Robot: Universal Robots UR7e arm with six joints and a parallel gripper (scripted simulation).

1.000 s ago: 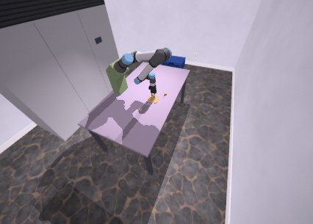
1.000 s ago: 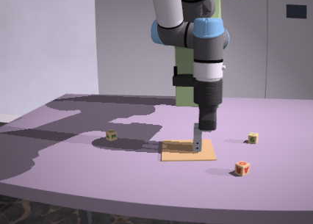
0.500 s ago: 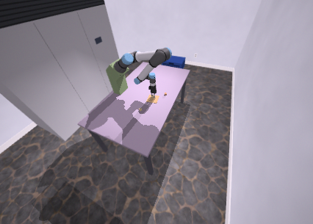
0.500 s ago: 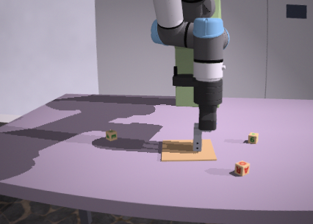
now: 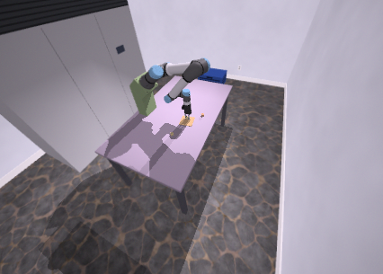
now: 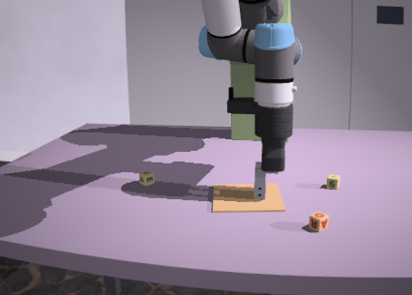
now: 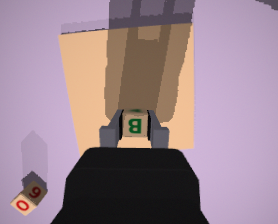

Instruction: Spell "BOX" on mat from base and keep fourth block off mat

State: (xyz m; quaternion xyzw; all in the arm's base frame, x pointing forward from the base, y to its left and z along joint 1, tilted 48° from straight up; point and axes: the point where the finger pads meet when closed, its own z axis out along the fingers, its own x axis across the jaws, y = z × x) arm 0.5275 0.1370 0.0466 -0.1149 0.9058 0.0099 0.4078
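My hand is 10 mm short of the mat, 20 mm to the left of it and 20 mm above it.
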